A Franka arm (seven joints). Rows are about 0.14 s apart.
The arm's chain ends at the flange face. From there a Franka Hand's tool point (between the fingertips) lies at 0.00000 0.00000 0.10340 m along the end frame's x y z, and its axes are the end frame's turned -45 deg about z.
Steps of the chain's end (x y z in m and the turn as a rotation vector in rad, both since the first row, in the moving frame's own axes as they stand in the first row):
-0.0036, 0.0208, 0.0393, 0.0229, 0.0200, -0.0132
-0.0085, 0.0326, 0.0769, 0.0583, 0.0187, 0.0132
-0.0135, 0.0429, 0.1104, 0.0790, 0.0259, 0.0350
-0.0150, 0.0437, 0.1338, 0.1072, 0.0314, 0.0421
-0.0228, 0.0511, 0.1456, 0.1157, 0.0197, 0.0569
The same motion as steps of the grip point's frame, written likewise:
-0.0141, 0.0119, 0.0393, 0.0021, 0.0303, -0.0132
-0.0234, 0.0142, 0.0767, 0.0280, 0.0544, 0.0132
-0.0322, 0.0170, 0.1100, 0.0375, 0.0742, 0.0350
-0.0313, 0.0150, 0.1332, 0.0536, 0.0980, 0.0421
-0.0422, 0.0133, 0.1449, 0.0679, 0.0957, 0.0569

